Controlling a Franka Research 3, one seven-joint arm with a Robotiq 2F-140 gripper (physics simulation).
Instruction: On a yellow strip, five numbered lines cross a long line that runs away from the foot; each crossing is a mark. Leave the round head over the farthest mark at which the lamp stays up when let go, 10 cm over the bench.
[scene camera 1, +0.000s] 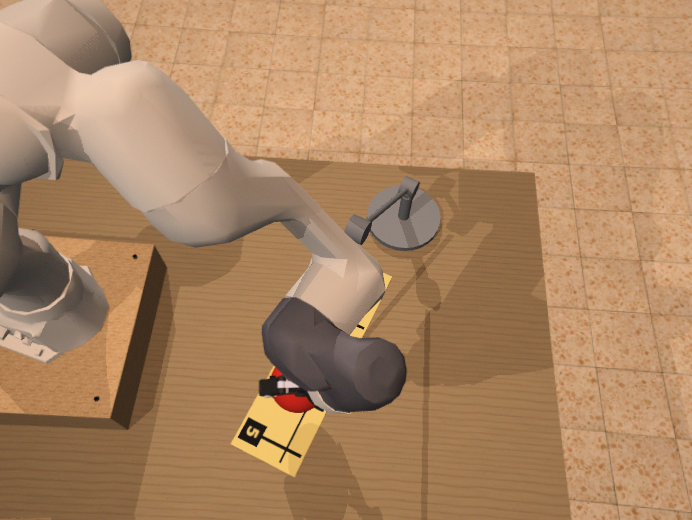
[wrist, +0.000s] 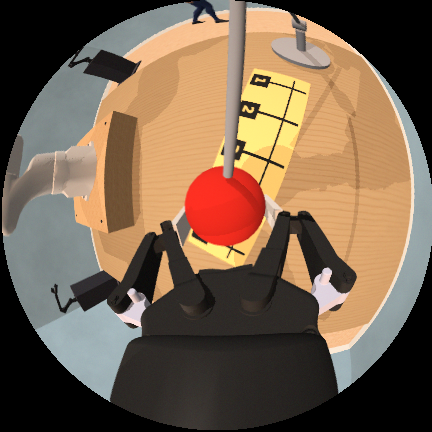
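Note:
The lamp's round red head (scene camera 1: 296, 403) (wrist: 225, 202) is held between the fingers of my gripper (scene camera 1: 288, 386) (wrist: 225, 208), above the yellow strip (scene camera 1: 276, 419) (wrist: 268, 101). The height over the bench cannot be read. The grey lamp rod (wrist: 234, 90) reaches the head. The round grey foot (scene camera 1: 416, 234) (wrist: 300, 54) stands flat at the strip's near-foot end, with its post and jointed arm (scene camera 1: 385, 205). Label 5 (scene camera 1: 251, 431) and its crossing show beyond the head in the scene view. Labels 1 (wrist: 260, 80) and 2 (wrist: 248, 109) show in the wrist view; mark 4 is hidden there.
The robot arm (scene camera 1: 335, 285) spans the strip's middle and hides much of it. A wooden base block (scene camera 1: 139, 341) (wrist: 120, 170) stands on the bench (scene camera 1: 481, 436) (wrist: 170, 125). Two dark panels (wrist: 110, 66) (wrist: 94, 290) stand beyond the bench. Bench edges show beyond the foot.

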